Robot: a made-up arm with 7 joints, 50 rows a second.
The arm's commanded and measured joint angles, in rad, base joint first. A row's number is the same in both.
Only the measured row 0 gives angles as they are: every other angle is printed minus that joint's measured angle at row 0.
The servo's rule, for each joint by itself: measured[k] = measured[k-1] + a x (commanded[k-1-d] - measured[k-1]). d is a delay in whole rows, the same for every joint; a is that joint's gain. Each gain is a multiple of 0.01, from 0.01 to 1. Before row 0 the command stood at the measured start. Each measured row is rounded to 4 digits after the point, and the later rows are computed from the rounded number. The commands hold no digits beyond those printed.
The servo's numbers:
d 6
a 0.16 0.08 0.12 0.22 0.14 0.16 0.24
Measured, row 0: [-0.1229 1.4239 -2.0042 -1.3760 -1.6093 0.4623 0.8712]
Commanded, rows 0 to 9: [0.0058 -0.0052 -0.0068 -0.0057 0.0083 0.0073 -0.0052]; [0.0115 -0.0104 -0.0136 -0.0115 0.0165 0.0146 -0.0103]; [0.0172 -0.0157 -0.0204 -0.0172 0.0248 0.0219 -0.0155]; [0.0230 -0.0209 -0.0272 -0.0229 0.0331 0.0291 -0.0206]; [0.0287 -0.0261 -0.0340 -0.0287 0.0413 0.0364 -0.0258]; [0.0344 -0.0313 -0.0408 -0.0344 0.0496 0.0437 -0.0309]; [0.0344 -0.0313 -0.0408 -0.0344 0.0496 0.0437 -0.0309]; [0.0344 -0.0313 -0.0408 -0.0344 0.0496 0.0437 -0.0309]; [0.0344 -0.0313 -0.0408 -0.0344 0.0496 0.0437 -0.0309]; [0.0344 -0.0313 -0.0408 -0.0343 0.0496 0.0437 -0.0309]
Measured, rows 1 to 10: [0.0000 0.0000 0.0000 0.0000 0.0000 0.0000 0.0000]; [0.0000 0.0000 0.0000 0.0000 0.0000 0.0000 0.0000]; [0.0000 0.0000 0.0000 0.0000 0.0000 0.0000 0.0000]; [0.0000 0.0000 0.0000 0.0000 0.0000 0.0000 0.0000]; [0.0000 0.0000 0.0000 0.0000 0.0000 0.0000 0.0000]; [0.0000 0.0000 0.0000 0.0000 0.0000 0.0000 0.0000]; [0.0009 -0.0004 -0.0008 -0.0013 0.0012 0.0012 -0.0012]; [0.0026 -0.0012 -0.0023 -0.0035 0.0033 0.0033 -0.0034]; [0.0049 -0.0024 -0.0045 -0.0065 0.0063 0.0063 -0.0063]; [0.0078 -0.0039 -0.0072 -0.0101 0.0101 0.0099 -0.0097]
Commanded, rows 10 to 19: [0.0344 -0.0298 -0.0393 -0.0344 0.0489 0.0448 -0.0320]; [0.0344 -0.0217 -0.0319 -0.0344 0.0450 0.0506 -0.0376]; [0.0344 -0.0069 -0.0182 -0.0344 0.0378 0.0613 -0.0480]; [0.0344 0.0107 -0.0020 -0.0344 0.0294 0.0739 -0.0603]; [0.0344 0.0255 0.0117 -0.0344 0.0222 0.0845 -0.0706]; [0.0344 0.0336 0.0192 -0.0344 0.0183 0.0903 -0.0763]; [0.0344 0.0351 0.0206 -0.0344 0.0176 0.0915 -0.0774]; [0.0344 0.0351 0.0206 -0.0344 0.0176 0.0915 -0.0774]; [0.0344 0.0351 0.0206 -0.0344 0.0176 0.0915 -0.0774]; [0.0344 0.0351 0.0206 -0.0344 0.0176 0.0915 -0.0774]
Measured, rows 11 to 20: [0.0111 -0.0057 -0.0104 -0.0142 0.0145 0.0141 -0.0136]; [0.0148 -0.0077 -0.0140 -0.0186 0.0194 0.0188 -0.0178]; [0.0179 -0.0096 -0.0172 -0.0221 0.0236 0.0228 -0.0209]; [0.0205 -0.0113 -0.0200 -0.0248 0.0272 0.0261 -0.0233]; [0.0227 -0.0129 -0.0225 -0.0269 0.0303 0.0289 -0.0251]; [0.0246 -0.0144 -0.0247 -0.0285 0.0330 0.0313 -0.0265]; [0.0262 -0.0156 -0.0265 -0.0298 0.0352 0.0335 -0.0278]; [0.0275 -0.0161 -0.0271 -0.0308 0.0366 0.0362 -0.0302]; [0.0286 -0.0154 -0.0260 -0.0316 0.0368 0.0402 -0.0345]; [0.0295 -0.0133 -0.0231 -0.0322 0.0358 0.0456 -0.0407]
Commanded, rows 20 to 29: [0.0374 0.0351 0.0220 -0.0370 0.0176 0.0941 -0.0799]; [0.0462 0.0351 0.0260 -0.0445 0.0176 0.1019 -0.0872]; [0.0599 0.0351 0.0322 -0.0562 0.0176 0.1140 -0.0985]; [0.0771 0.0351 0.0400 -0.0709 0.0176 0.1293 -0.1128]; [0.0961 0.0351 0.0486 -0.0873 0.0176 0.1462 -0.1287]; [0.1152 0.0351 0.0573 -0.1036 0.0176 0.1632 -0.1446]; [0.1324 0.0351 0.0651 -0.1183 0.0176 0.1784 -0.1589]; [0.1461 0.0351 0.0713 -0.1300 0.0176 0.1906 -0.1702]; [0.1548 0.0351 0.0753 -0.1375 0.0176 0.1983 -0.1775]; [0.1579 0.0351 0.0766 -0.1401 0.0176 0.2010 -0.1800]
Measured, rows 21 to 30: [0.0303 -0.0102 -0.0189 -0.0327 0.0339 0.0518 -0.0479]; [0.0310 -0.0067 -0.0143 -0.0331 0.0317 0.0580 -0.0547]; [0.0315 -0.0034 -0.0101 -0.0334 0.0297 0.0634 -0.0601]; [0.0320 -0.0003 -0.0064 -0.0336 0.0280 0.0679 -0.0643]; [0.0324 0.0025 -0.0032 -0.0338 0.0265 0.0717 -0.0674]; [0.0327 0.0051 -0.0003 -0.0339 0.0253 0.0749 -0.0698]; [0.0335 0.0075 0.0024 -0.0346 0.0242 0.0780 -0.0722]; [0.0355 0.0097 0.0052 -0.0368 0.0233 0.0818 -0.0758]; [0.0394 0.0117 0.0084 -0.0411 0.0225 0.0870 -0.0812]; [0.0454 0.0136 0.0122 -0.0477 0.0218 0.0938 -0.0888]
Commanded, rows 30 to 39: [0.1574 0.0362 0.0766 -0.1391 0.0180 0.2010 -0.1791]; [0.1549 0.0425 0.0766 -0.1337 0.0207 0.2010 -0.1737]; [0.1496 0.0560 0.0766 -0.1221 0.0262 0.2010 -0.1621]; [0.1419 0.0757 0.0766 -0.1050 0.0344 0.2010 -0.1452]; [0.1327 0.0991 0.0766 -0.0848 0.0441 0.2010 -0.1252]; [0.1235 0.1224 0.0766 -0.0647 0.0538 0.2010 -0.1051]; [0.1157 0.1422 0.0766 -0.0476 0.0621 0.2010 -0.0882]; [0.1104 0.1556 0.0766 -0.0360 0.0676 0.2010 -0.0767]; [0.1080 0.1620 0.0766 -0.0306 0.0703 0.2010 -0.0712]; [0.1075 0.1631 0.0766 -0.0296 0.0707 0.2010 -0.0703]
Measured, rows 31 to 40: [0.0535 0.0153 0.0166 -0.0564 0.0212 0.1022 -0.0984]; [0.0634 0.0169 0.0215 -0.0668 0.0207 0.1120 -0.1095]; [0.0744 0.0184 0.0267 -0.0781 0.0203 0.1226 -0.1214]; [0.0859 0.0197 0.0321 -0.0895 0.0199 0.1335 -0.1331]; [0.0969 0.0209 0.0373 -0.1001 0.0196 0.1439 -0.1438]; [0.1067 0.0220 0.0420 -0.1089 0.0193 0.1530 -0.1525]; [0.1148 0.0231 0.0462 -0.1155 0.0191 0.1607 -0.1589]; [0.1212 0.0247 0.0498 -0.1195 0.0193 0.1671 -0.1625]; [0.1257 0.0272 0.0530 -0.1201 0.0203 0.1725 -0.1624]; [0.1283 0.0311 0.0558 -0.1168 0.0223 0.1771 -0.1583]
